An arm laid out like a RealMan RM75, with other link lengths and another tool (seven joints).
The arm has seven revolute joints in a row. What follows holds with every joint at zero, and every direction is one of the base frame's. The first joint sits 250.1 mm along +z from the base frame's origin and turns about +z. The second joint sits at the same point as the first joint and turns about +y. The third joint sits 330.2 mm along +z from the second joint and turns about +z. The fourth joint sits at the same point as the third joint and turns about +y. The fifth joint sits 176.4 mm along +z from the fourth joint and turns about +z. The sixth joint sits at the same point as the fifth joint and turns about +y. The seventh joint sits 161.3 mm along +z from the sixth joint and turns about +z. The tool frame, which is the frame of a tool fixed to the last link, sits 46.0 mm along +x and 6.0 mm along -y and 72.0 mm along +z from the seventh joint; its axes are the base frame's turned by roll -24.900, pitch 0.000 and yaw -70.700 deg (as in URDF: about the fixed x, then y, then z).
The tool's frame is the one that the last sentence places.
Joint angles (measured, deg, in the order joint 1, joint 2, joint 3, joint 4, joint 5, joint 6, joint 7), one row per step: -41.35 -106.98 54.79 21.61 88.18 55.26 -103.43; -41.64 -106.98 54.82 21.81 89.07 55.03 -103.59; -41.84 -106.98 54.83 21.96 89.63 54.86 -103.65; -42.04 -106.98 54.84 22.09 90.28 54.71 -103.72; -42.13 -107.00 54.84 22.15 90.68 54.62 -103.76; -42.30 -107.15 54.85 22.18 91.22 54.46 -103.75; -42.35 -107.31 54.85 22.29 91.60 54.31 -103.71; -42.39 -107.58 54.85 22.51 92.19 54.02 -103.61; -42.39 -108.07 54.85 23.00 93.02 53.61 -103.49; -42.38 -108.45 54.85 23.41 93.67 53.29 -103.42; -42.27 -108.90 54.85 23.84 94.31 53.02 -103.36; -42.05 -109.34 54.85 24.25 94.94 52.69 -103.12; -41.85 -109.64 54.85 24.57 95.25 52.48 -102.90
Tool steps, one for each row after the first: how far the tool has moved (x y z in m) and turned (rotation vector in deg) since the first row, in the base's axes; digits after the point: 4 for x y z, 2 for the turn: 0.0014 0.0011 -0.0013 -0.25 0.82 -0.26; 0.0025 0.0020 -0.0019 -0.35 1.38 -0.47; 0.0034 0.0028 -0.0029 -0.53 1.99 -0.68; 0.0036 0.0030 -0.0037 -0.65 2.35 -0.76; 0.0045 0.0031 -0.0062 -0.90 2.80 -0.90; 0.0048 0.0029 -0.0081 -1.03 3.13 -1.00; 0.0051 0.0027 -0.0109 -1.16 3.70 -1.15; 0.0061 0.0020 -0.0153 -1.32 4.44 -1.42; 0.0069 0.0016 -0.0186 -1.41 5.02 -1.64; 0.0071 0.0004 -0.0225 -1.57 5.52 -1.80; 0.0062 -0.0013 -0.0262 -1.67 6.15 -1.92; 0.0056 -0.0025 -0.0284 -1.65 6.53 -2.02
